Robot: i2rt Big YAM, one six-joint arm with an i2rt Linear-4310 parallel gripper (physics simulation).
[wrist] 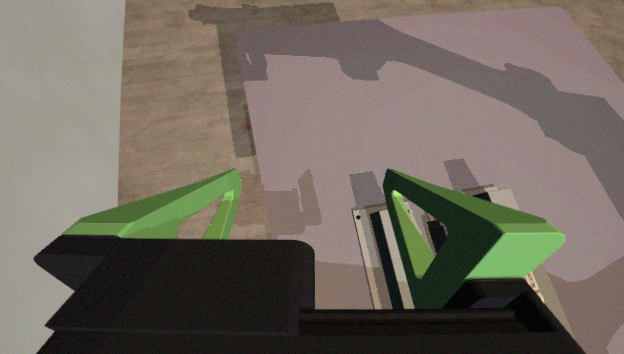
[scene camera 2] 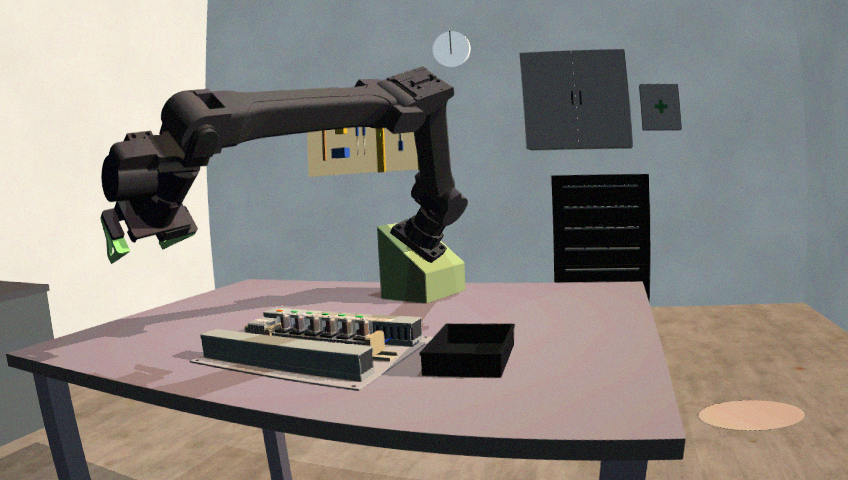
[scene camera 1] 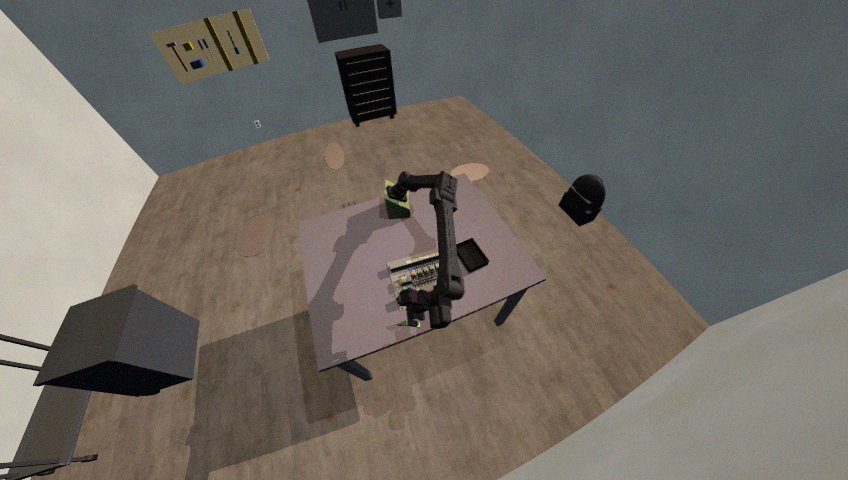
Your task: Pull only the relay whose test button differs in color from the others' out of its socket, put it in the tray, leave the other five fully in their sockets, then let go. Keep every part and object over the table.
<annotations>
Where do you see a panel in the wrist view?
380,296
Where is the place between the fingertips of the gripper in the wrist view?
312,176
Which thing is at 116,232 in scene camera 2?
The gripper.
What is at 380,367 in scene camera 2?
A panel.
</annotations>
